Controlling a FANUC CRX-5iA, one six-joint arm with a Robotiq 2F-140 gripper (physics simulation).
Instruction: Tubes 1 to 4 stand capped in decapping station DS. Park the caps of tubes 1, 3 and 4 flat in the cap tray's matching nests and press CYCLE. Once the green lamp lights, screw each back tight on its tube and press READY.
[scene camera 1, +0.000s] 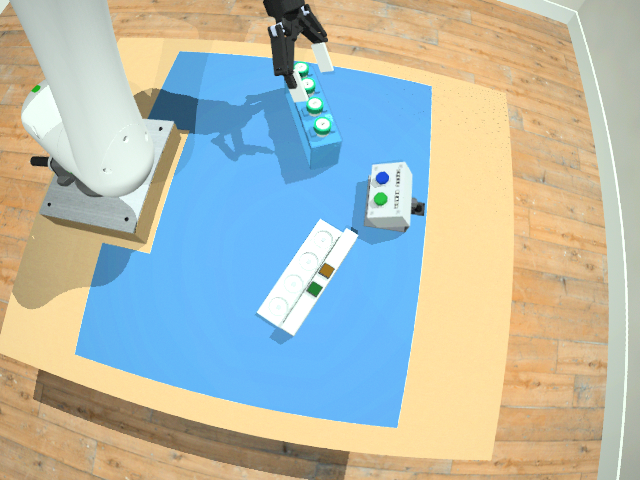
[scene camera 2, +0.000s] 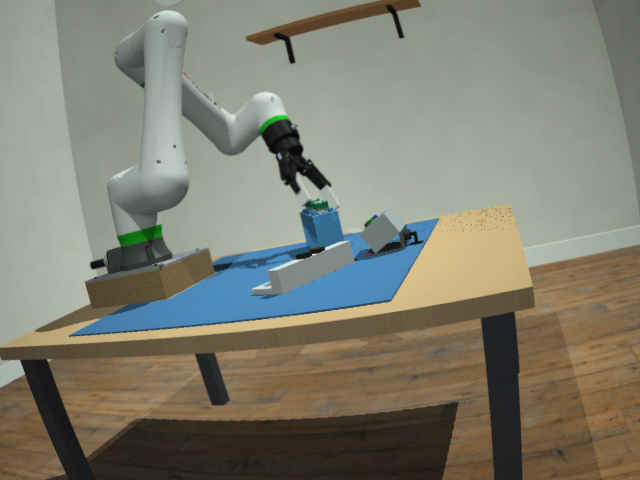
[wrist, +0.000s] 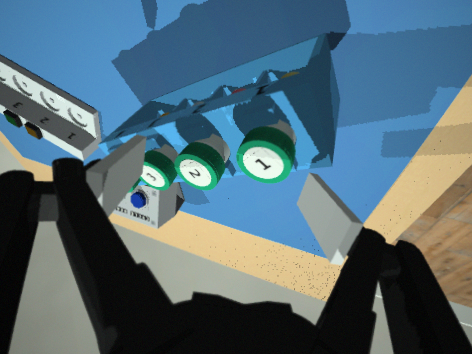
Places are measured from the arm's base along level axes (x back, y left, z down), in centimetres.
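Where they show: gripper, fingertip midpoint: (scene camera 1: 315, 84) (wrist: 227, 172); arm's base, origin of the base link: (scene camera 2: 146, 264).
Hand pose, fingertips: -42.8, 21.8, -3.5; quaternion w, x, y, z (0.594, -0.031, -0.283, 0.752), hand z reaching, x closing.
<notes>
Each offset is from my fingertips to the centre of the thing, as dx, dy, dz. "spot": to the spot under its first point.
My gripper (scene camera 1: 313, 85) (scene camera 2: 318, 200) (wrist: 227, 172) is open and empty, tilted near the caps at the far end of the blue decapping station @[+0.4, -3.9, +5.2] (scene camera 1: 325, 149) (scene camera 2: 323, 229). Green caps 1 @[+3.5, +3.3, -1.0] (scene camera 1: 301, 68) (wrist: 265, 157), 2 (scene camera 1: 308, 84) (wrist: 200, 167) and 3 @[-0.7, -6.3, -1.0] (scene camera 1: 314, 105) (wrist: 157, 170) sit on their tubes; cap 4 @[-2.8, -11.0, -1.0] (scene camera 1: 322, 125) is mostly hidden behind a finger in the wrist view. The white cap tray @[-3.5, -37.8, +7.7] (scene camera 1: 300, 272) (scene camera 2: 310, 268) has empty nests; its green lamp @[-5.2, -40.8, +5.1] (scene camera 1: 314, 288) (wrist: 12, 118) looks dark.
A button box @[-17.8, -20.4, +6.2] (scene camera 1: 390, 209) (scene camera 2: 383, 230) (wrist: 155, 212) with a blue button @[-15.6, -18.1, +4.0] (scene camera 1: 382, 177) (wrist: 138, 199) and a green button @[-15.5, -22.6, +4.0] (scene camera 1: 380, 198) stands right of the station. An amber square @[spot: -6.8, -37.2, +5.1] (scene camera 1: 326, 270) (wrist: 33, 130) is beside the tray's green lamp. The arm's base plate (scene camera 1: 87, 209) is at the left.
</notes>
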